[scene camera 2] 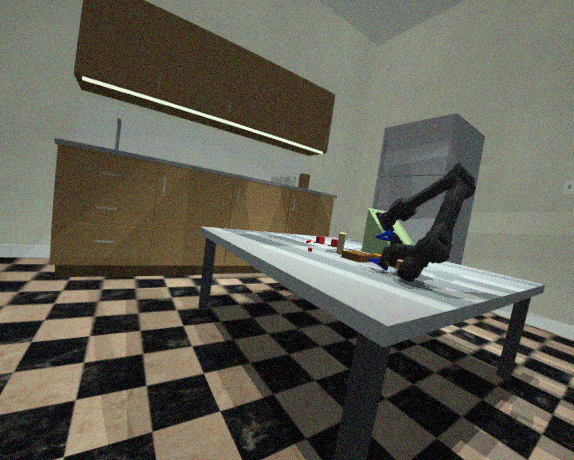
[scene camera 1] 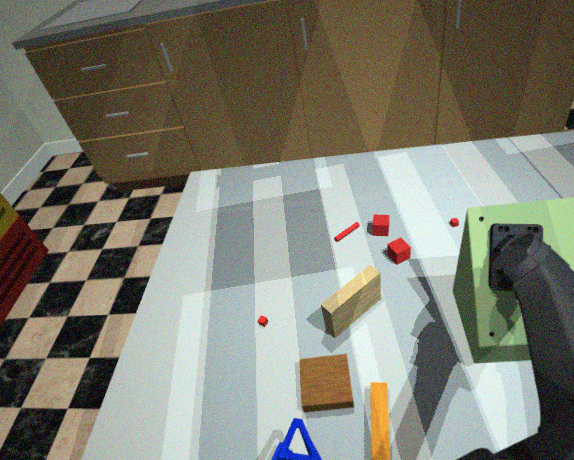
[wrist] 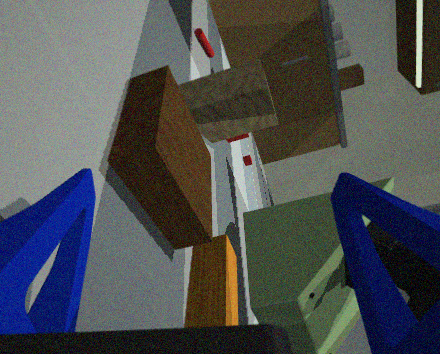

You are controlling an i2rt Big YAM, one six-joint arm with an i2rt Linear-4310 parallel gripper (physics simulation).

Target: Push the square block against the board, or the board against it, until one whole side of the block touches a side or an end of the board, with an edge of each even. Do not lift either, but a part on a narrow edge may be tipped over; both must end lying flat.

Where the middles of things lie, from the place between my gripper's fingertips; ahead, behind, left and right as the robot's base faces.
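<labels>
From where my hand is, the square block (scene camera 1: 325, 381) is 60 mm below it, 50 mm behind it and 120 mm to the right of it. There is also the orange bar (wrist: 212, 300), which is 60 mm below my hand and 150 mm behind it.
</labels>
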